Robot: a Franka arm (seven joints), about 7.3 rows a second.
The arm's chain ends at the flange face. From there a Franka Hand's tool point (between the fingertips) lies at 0.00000 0.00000 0.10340 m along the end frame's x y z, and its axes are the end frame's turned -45 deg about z.
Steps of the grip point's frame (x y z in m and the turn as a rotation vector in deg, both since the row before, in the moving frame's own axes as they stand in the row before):
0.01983, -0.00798, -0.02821, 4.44, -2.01, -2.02
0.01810, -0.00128, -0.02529, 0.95, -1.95, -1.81
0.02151, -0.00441, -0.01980, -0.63, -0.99, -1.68
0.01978, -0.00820, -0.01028, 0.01, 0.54, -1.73
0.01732, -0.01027, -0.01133, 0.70, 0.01, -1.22
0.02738, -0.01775, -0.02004, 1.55, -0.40, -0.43
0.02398, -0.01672, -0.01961, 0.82, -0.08, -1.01
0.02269, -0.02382, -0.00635, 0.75, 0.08, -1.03
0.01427, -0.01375, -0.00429, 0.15, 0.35, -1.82
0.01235, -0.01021, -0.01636, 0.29, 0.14, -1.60
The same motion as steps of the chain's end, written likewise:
0.01665, -0.01671, -0.02784, 1.72, -4.56, -2.02
0.01557, -0.01504, -0.02522, -0.71, -2.05, -1.81
0.01252, -0.02040, -0.01978, -1.15, -0.25, -1.68
0.00752, -0.01907, -0.01028, 0.39, 0.37, -1.73
0.00588, -0.01861, -0.01132, 0.50, -0.49, -1.22
0.00930, -0.03045, -0.02000, 0.81, -1.38, -0.43
0.00629, -0.02785, -0.01960, 0.52, -0.64, -1.01
0.00007, -0.03184, -0.00634, 0.59, -0.47, -1.03
0.00012, -0.01917, -0.00429, 0.35, 0.14, -1.82
0.00171, -0.01541, -0.01636, 0.30, -0.11, -1.60

